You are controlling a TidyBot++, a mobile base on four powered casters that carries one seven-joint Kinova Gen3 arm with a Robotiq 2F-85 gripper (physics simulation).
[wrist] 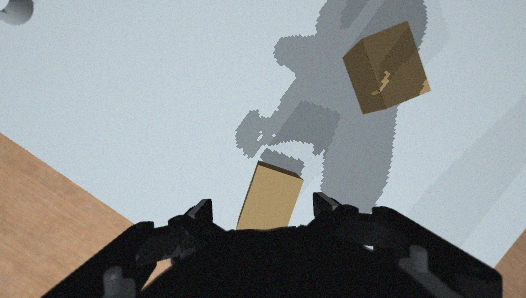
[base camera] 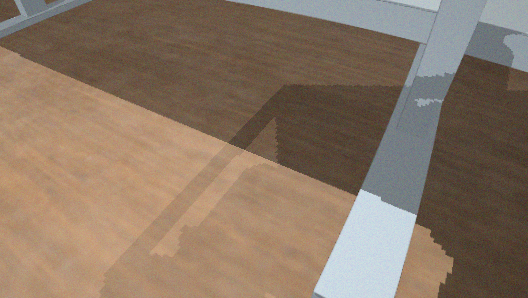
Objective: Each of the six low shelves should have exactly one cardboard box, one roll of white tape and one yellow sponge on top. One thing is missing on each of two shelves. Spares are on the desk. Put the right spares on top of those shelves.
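Observation:
In the wrist view a cardboard box [wrist: 272, 196] lies on the white desk [wrist: 125, 90], just beyond and between my fingertips; its near end is hidden behind the gripper body. My gripper [wrist: 263, 206] points down over the desk and is open, with the fingers wide apart. A second cardboard box [wrist: 395, 67] sits farther up and to the right, in shadow. Part of a white roll of tape [wrist: 19, 11] shows at the top left corner. No sponge and no low shelf with items shows in the wrist view.
In the base camera view a white desk leg [base camera: 395, 175] slants down the right side, with a white rail [base camera: 340, 17] behind it. Another white frame part [base camera: 30, 22] stands at the top left. Wooden floor [wrist: 45, 200] shows beyond the desk's left edge.

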